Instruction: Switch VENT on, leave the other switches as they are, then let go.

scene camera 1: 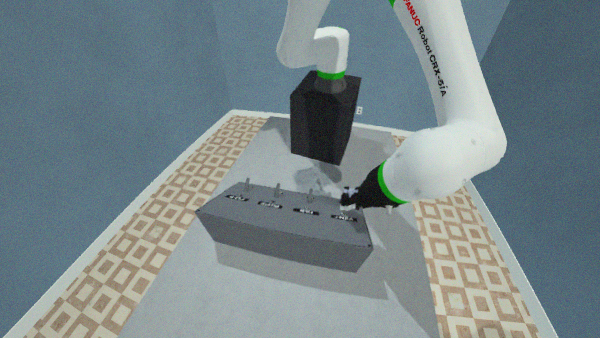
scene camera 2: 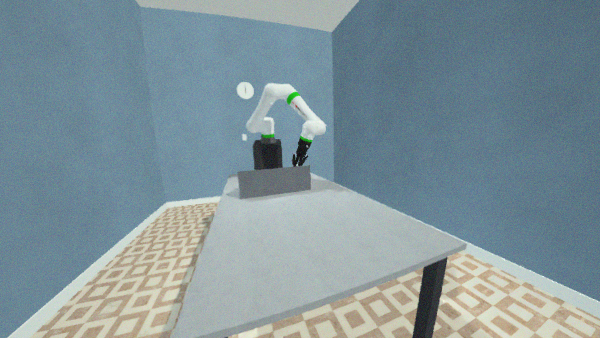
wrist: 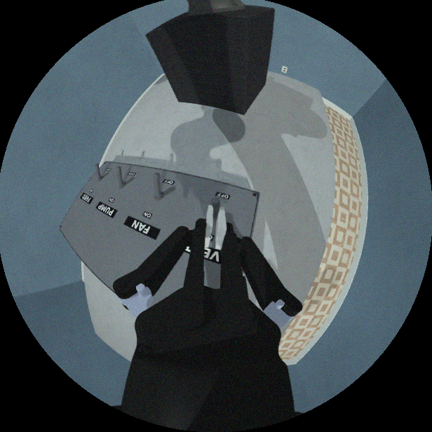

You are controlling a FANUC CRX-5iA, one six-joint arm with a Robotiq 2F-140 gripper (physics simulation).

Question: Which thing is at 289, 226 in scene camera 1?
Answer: A grey switch box.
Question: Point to a grey switch box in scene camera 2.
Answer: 255, 183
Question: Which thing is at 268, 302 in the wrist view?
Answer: The gripper.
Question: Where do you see a grey switch box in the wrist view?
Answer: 112, 227
